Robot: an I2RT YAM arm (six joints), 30 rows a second.
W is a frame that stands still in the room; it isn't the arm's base.
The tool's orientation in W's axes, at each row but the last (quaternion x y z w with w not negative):
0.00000 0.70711 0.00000 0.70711
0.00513 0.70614 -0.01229 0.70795
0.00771 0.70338 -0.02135 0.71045
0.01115 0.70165 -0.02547 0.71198
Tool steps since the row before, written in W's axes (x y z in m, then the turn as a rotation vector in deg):
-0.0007 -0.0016 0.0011 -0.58 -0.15 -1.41
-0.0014 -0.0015 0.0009 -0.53 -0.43 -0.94
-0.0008 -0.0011 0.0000 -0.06 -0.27 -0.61
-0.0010 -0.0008 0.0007 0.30 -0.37 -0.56
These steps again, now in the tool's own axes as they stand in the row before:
-0.0011 -0.0016 -0.0007 1.41 -0.15 -0.58
-0.0009 -0.0015 -0.0014 0.94 -0.43 -0.52
0.0000 -0.0011 -0.0008 0.61 -0.26 -0.06
-0.0007 -0.0009 -0.0009 0.57 -0.34 0.31

